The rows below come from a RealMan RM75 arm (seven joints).
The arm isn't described. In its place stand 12 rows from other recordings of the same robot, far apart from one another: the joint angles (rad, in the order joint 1, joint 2, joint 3, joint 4, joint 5, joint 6, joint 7), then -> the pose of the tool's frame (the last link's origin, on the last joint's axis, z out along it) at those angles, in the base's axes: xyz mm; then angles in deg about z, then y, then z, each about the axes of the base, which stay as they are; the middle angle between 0 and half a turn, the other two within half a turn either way.
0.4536 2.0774 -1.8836 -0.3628 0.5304 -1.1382 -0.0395 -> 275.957, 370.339, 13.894, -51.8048, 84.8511, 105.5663
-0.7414 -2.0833 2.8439 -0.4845 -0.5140 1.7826 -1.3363 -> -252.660, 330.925, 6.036, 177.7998, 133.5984, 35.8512
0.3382 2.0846 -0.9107 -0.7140 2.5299 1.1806 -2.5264 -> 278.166, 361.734, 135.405, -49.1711, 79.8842, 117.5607
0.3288 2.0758 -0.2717 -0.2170 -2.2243 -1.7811 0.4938 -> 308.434, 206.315, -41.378, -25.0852, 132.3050, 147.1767
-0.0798 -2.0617 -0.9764 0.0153 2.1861 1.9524 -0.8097 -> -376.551, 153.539, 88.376, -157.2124, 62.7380, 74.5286
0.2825 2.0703 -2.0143 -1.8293 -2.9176 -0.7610 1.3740 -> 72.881, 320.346, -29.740, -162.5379, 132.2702, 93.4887
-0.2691 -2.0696 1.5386 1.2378 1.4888 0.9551 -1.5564 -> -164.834, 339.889, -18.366, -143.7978, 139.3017, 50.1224
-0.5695 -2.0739 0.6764 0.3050 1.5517 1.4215 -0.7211 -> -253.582, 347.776, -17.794, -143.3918, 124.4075, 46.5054
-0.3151 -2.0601 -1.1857 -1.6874 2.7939 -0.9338 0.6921 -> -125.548, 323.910, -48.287, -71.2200, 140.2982, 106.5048
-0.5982 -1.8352 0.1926 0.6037 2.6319 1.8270 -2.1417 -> -332.643, 307.052, 104.156, 163.3525, 162.3322, 59.9808
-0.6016 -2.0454 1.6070 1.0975 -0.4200 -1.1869 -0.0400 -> -232.256, 374.450, -35.224, -96.6894, 139.1797, 151.3432
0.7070 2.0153 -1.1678 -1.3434 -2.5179 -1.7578 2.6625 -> 163.361, 366.838, 49.948, -105.8999, 156.9984, 24.6206
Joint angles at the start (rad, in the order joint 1, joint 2, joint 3, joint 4, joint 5, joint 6, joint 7):
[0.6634 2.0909 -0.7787 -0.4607 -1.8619 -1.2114 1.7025]
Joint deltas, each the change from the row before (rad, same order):
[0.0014 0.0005 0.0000 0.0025 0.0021 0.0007 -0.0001]
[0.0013 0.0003 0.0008 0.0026 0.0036 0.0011 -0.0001]
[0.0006 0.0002 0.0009 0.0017 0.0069 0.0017 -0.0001]
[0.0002 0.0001 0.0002 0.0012 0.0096 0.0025 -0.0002]
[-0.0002 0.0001 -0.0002 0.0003 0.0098 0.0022 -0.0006]
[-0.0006 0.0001 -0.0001 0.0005 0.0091 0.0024 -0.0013]
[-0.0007 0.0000 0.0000 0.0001 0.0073 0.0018 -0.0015]
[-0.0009 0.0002 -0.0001 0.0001 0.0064 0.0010 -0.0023]
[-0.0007 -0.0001 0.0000 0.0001 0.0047 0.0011 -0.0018]
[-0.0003 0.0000 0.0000 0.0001 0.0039 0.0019 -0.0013]
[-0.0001 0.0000 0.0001 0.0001 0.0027 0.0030 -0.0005]
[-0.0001 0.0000 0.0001 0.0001 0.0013 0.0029 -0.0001]
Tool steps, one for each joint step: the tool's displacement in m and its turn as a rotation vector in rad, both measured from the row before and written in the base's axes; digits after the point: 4 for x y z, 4 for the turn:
[-0.0005 0.0001 -0.0005 -0.0005 0.0026 -0.0008]
[-0.0005 0.0003 -0.0002 0.0012 0.0039 -0.0019]
[-0.0005 0.0006 0.0003 0.0041 0.0059 -0.0030]
[-0.0005 0.0008 0.0005 0.0061 0.0070 -0.0036]
[-0.0005 0.0008 0.0007 0.0065 0.0066 -0.0028]
[-0.0002 0.0006 0.0006 0.0064 0.0057 -0.0029]
[-0.0001 0.0005 0.0006 0.0055 0.0043 -0.0020]
[-0.0001 0.0003 0.0004 0.0046 0.0037 -0.0009]
[0.0000 0.0003 0.0004 0.0038 0.0023 -0.0009]
[0.0000 0.0004 0.0003 0.0036 0.0015 -0.0012]
[0.0002 0.0004 0.0003 0.0034 0.0005 -0.0022]
[0.0003 0.0003 0.0002 0.0024 -0.0004 -0.0022]

